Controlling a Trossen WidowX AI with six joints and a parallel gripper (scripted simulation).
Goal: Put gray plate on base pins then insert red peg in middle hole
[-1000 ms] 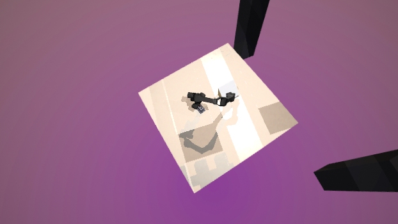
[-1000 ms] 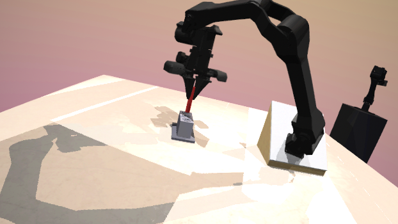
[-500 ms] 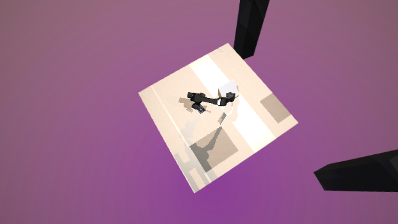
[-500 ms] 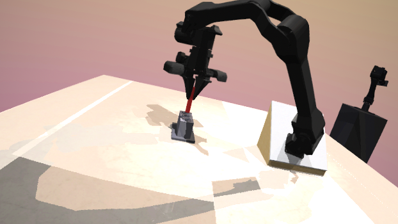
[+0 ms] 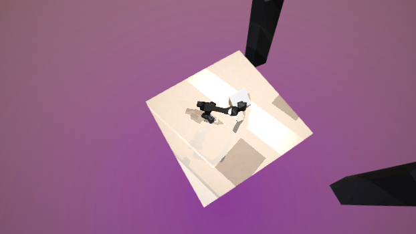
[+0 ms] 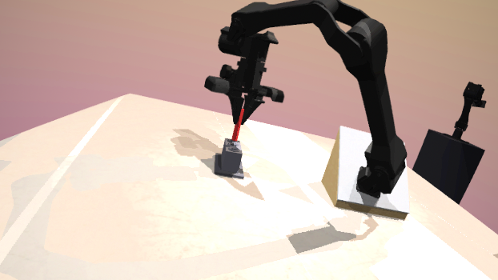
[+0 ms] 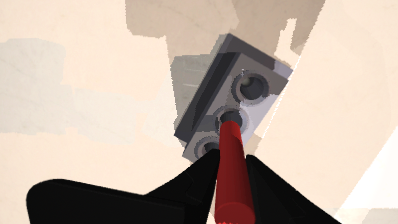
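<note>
My gripper tip is right at the red peg. The rest, counted from my gripper tip: gray plate 7 cm below.
</note>
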